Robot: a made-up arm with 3 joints. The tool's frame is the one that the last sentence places. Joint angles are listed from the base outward.
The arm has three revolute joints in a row. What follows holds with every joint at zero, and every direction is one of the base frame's.
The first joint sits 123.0 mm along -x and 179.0 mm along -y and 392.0 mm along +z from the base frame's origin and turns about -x.
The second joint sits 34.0 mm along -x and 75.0 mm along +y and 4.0 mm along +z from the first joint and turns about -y.
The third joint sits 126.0 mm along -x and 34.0 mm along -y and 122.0 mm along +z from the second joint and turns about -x.
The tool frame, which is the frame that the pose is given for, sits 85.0 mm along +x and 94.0 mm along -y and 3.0 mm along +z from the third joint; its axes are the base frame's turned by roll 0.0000, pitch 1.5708 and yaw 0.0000 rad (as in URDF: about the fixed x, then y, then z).
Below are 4 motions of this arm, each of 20 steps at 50 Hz.
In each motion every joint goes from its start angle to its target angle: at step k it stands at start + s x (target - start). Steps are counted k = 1, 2, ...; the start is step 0. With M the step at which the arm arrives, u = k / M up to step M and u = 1 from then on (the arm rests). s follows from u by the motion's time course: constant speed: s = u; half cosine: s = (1 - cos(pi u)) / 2; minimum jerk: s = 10 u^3 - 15 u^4 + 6 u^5.
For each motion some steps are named. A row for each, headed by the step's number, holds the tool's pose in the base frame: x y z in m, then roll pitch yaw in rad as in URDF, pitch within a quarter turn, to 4 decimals.
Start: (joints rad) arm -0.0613 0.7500 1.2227
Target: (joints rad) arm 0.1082 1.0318 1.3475
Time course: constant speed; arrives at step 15
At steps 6, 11, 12, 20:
6: -0.3453 -0.1620 0.5031 -0.6874 0.1859 -1.3417
11: -0.3553 -0.1531 0.4842 -0.6118 0.0852 -1.3611
12: -0.3571 -0.1516 0.4802 -0.5963 0.0655 -1.3655
20: -0.3620 -0.1475 0.4679 -0.5486 0.0077 -1.3796

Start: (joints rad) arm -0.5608 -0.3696 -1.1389
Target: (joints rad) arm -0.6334 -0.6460 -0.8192
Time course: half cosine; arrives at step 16
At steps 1, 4, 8, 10, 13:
1: -0.1814 -0.2091 0.4373 1.8875 -0.1512 1.7265
4: -0.1787 -0.2140 0.4372 1.9156 -0.1250 1.7570
8: -0.1706 -0.2264 0.4370 1.9855 -0.0636 1.8461
10: -0.1656 -0.2328 0.4366 2.0217 -0.0343 1.9000
13: -0.1590 -0.2400 0.4360 2.0626 -0.0035 1.9678

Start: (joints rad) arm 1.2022 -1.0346 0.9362
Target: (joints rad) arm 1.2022 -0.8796 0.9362
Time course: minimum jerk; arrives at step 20
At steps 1, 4, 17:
1: -0.0065 -0.0517 0.4544 -1.9866 -0.6972 -2.2979
4: -0.0077 -0.0505 0.4548 -1.9836 -0.6951 -2.2917
17: -0.0288 -0.0321 0.4619 -1.9321 -0.6633 -2.1916

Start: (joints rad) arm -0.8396 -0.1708 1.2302
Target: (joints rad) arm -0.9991 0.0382 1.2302
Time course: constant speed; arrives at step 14
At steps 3, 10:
3: -0.1711 -0.3390 0.5422 -1.8011 1.2095 -1.6899
10: -0.1934 -0.3483 0.5274 -1.6164 1.2940 -1.5971

